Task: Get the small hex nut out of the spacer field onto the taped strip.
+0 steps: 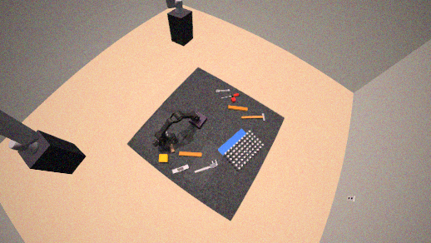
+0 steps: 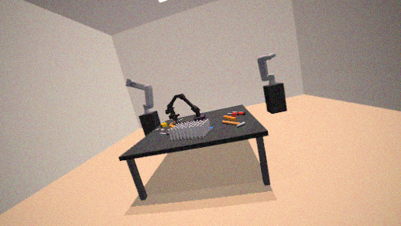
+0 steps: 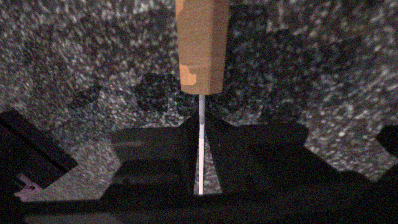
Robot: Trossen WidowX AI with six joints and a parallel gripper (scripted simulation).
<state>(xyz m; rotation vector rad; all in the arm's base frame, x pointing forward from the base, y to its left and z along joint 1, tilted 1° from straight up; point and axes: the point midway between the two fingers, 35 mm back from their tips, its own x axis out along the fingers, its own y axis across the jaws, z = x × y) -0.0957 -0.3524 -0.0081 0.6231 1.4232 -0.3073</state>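
Now: gripper tip 30 mm past the hook tool and 20 mm to the right of it. Round my gripper tip: blue taped strip 550 mm ahead, 360 mm to the left, 10 mm below.
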